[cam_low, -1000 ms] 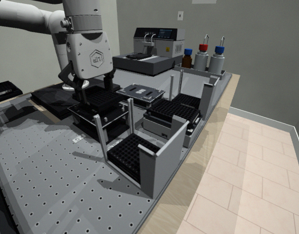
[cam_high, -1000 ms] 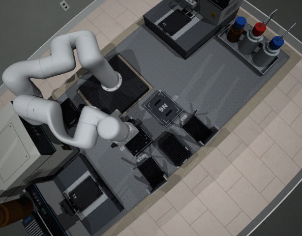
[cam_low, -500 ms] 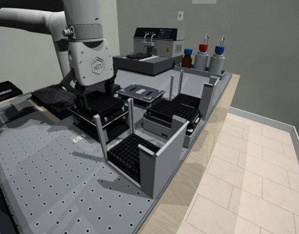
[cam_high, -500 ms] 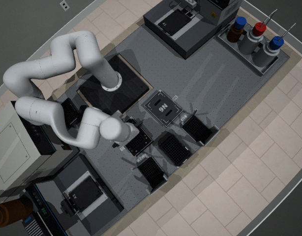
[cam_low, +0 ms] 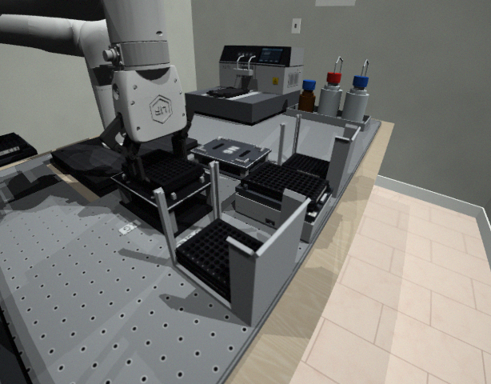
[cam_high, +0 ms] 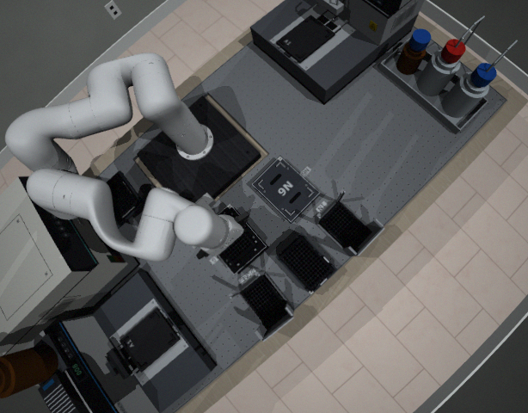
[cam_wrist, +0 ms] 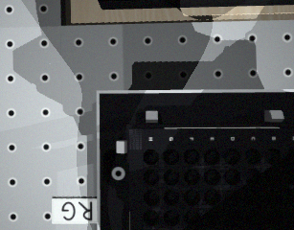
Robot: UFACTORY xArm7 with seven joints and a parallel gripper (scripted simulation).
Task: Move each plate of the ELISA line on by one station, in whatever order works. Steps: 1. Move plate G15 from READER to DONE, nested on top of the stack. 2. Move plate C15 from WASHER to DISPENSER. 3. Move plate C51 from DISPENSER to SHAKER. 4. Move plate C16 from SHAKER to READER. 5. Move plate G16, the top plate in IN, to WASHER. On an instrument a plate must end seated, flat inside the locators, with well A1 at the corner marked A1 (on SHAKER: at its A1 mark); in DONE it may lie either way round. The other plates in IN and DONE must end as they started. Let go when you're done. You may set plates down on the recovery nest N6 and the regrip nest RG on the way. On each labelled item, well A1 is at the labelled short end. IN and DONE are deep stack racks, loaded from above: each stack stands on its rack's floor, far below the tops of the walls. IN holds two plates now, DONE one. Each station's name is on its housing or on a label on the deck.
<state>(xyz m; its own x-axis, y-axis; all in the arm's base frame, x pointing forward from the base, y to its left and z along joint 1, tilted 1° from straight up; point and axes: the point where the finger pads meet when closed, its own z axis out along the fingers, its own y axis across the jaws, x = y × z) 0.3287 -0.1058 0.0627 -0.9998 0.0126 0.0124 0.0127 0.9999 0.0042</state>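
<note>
Right now my hand is 30 mm above the RG nest. Round my hand: RG deck label 90 mm below, 80 mm to the right; N6 nest 210 mm to the left, 60 mm below, 10 mm behind.
</note>
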